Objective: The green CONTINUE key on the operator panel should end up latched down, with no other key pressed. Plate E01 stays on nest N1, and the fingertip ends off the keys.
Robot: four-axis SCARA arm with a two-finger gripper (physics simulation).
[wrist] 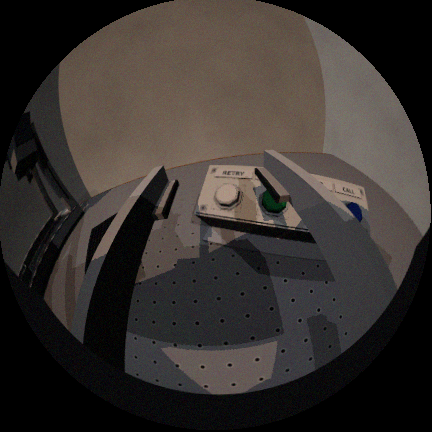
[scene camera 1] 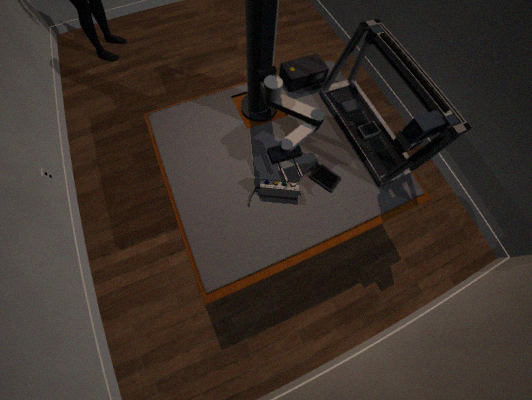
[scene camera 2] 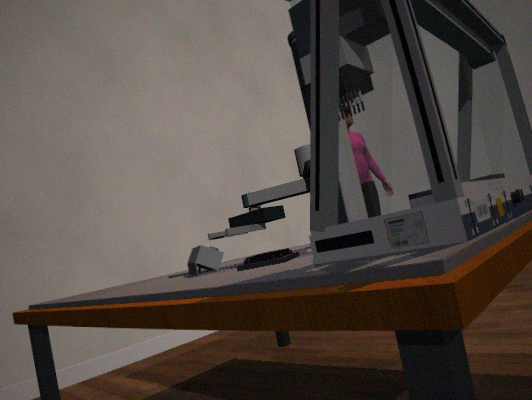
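Note:
The operator panel (scene camera 1: 279,191) (scene camera 2: 205,259) (wrist: 245,212) stands on the table. Its green key (scene camera 1: 284,184) (wrist: 273,203) is partly behind the right finger in the wrist view; whether it is latched down I cannot tell. The white RETRY key (wrist: 227,195) is left of it, the blue CALL key (scene camera 1: 266,182) (wrist: 354,212) far right. The yellow key (scene camera 1: 275,183) is hidden in the wrist view. My gripper (scene camera 1: 294,177) (scene camera 2: 218,234) (wrist: 214,165) is shut at its narrow spacing and empty, with a gap between its two fingers. It hangs above the panel, off the keys. Plate E01 and nest N1 cannot be identified.
A dark tray (scene camera 1: 325,177) (scene camera 2: 268,258) lies beside the panel. A large gantry frame (scene camera 1: 352,147) (scene camera 2: 325,115) stands on the table (scene camera 1: 200,225) on the tray's far side. A dark box (scene camera 1: 304,73) stands behind the arm. A cable runs from the panel's left end.

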